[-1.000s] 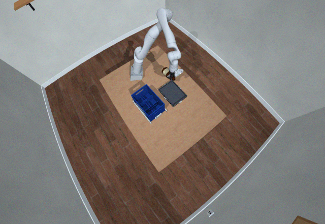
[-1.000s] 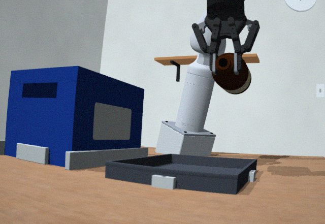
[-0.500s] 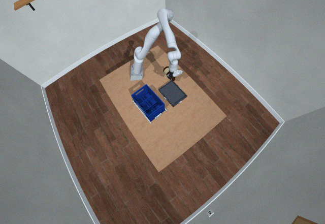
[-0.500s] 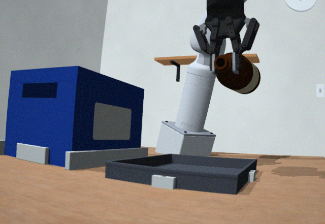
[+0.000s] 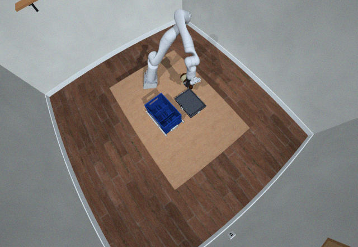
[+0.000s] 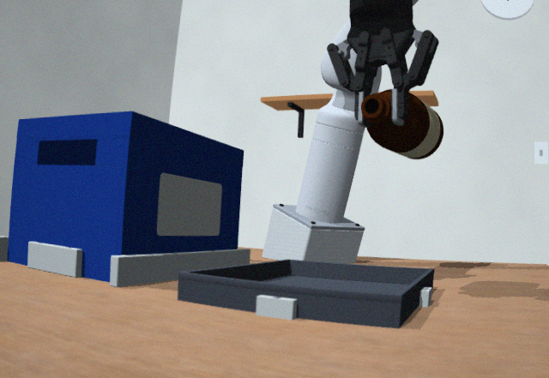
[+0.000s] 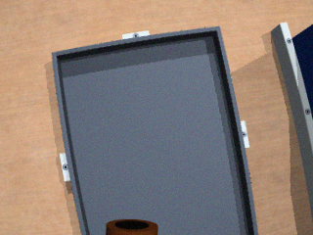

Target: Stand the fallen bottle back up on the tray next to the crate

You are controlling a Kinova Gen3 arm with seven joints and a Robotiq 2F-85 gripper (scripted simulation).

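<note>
Now: hand 5 cm past the brown bottle and 2 cm to the right of it. The rest, counted from my hand: blue crate 2 cm behind, 32 cm to the right, 12 cm below; tray 5 cm ahead, 4 cm to the right, 19 cm below.
</note>
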